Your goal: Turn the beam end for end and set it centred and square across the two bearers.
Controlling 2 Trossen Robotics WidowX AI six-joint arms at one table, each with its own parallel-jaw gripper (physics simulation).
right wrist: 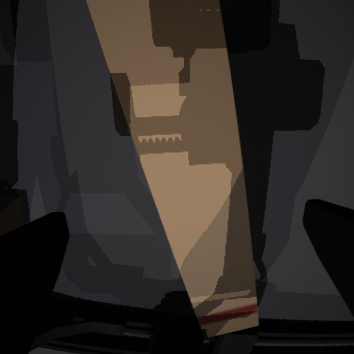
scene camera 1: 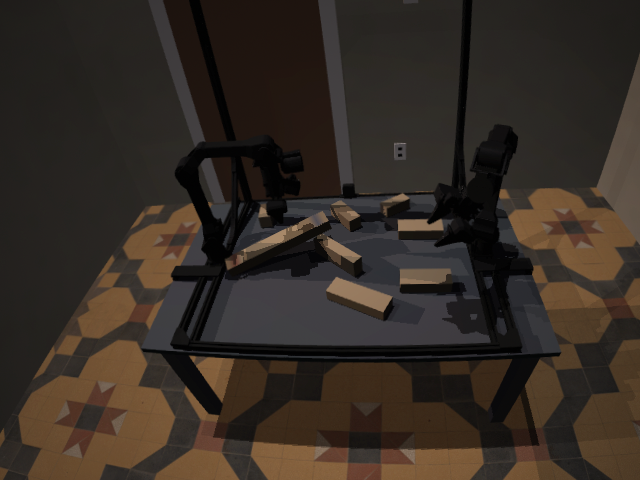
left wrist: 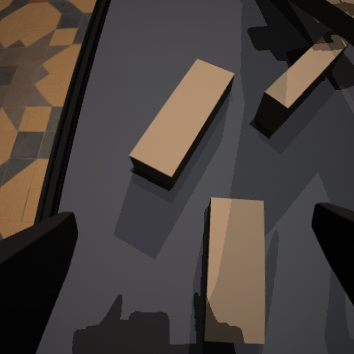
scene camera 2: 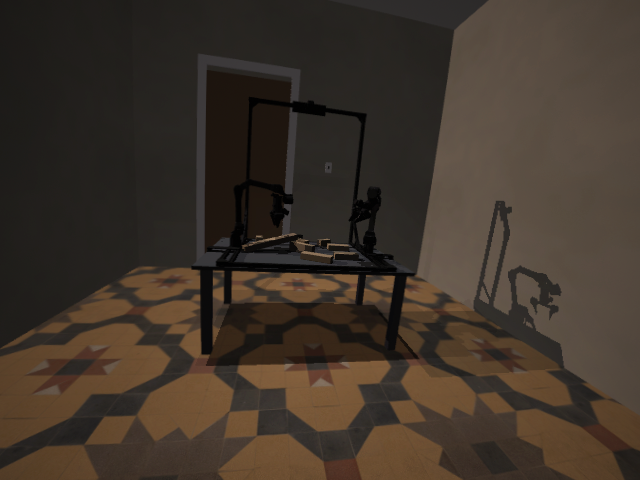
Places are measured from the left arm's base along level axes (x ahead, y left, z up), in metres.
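Pixels of known places: left gripper, fingertip midpoint: [scene camera 1: 431, 234] [left wrist: 196, 219] [scene camera 2: 351, 221]; right gripper, fingertip midpoint: [right wrist: 187, 217] [scene camera 1: 281, 215] [scene camera 2: 276, 226]; left arm's base at its link origin: [scene camera 1: 480, 250] [scene camera 2: 367, 252]; right arm's base at its link origin: [right wrist: 174, 345] [scene camera 1: 217, 257] [scene camera 2: 235, 246].
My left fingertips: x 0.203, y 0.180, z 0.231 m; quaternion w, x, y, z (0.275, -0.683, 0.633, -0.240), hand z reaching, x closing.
For each thing: its top centre in the pictures, then the offset to it from my left fingertips. "*": a spot on its surface instead.
- tilted-looking block at its top centre: [left wrist: 311, 63] [scene camera 1: 336, 247] [scene camera 2: 302, 243] dx +0.275, dy -0.168, dz -0.187 m
- red band at a spot on its surface: [right wrist: 227, 314] * dx +0.622, dy -0.141, dz -0.206 m
- further block at its top centre: [scene camera 1: 420, 224] [scene camera 2: 338, 244] dx -0.010, dy -0.300, dz -0.212 m
The long pale wooden beam [scene camera 1: 279, 242] [scene camera 2: 271, 241] [right wrist: 200, 200] lies slanting at the left of the table. Its left end is low; its right end is raised and appears to rest on a tilted-looking block [scene camera 1: 341, 254] [left wrist: 305, 75]. A red band [right wrist: 227, 314] marks the beam near one end in the right wrist view. I cannot tell which two blocks are the bearers. My right gripper [scene camera 1: 277, 219] [scene camera 2: 277, 223] [right wrist: 187, 217] is open, pointing down above the beam, which shows between its fingers without being held. My left gripper [scene camera 1: 433, 233] [scene camera 2: 352, 218] [left wrist: 196, 219] is open and empty, raised at the right.
One block [scene camera 1: 359, 295] [left wrist: 182, 117] lies at the front middle and another [scene camera 1: 425, 277] [left wrist: 235, 270] at the right front. A further block [scene camera 1: 420, 228] lies behind that one. More blocks [scene camera 1: 345, 215] [scene camera 1: 395, 205] [scene camera 1: 265, 217] lie at the back. A black frame [scene camera 1: 341, 346] edges the table.
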